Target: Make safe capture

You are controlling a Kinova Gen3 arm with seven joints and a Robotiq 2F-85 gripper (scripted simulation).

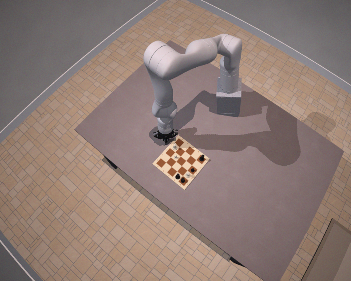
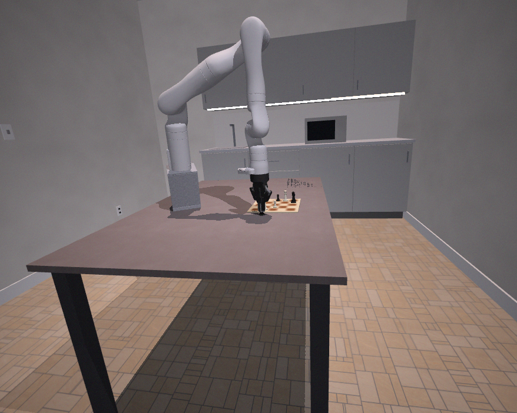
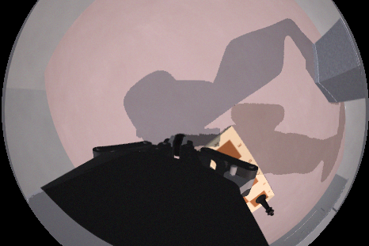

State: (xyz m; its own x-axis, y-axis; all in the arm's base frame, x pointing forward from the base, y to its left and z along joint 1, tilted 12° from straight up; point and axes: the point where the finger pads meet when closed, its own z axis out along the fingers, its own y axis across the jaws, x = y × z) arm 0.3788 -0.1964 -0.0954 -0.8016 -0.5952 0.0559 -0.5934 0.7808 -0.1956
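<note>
Now: the chessboard 13 cm to the left of my hand, 6 cm ahead of it and 3 cm below it. Round my hand: black pawn: 21 cm to the left, 8 cm ahead, 2 cm below.
</note>
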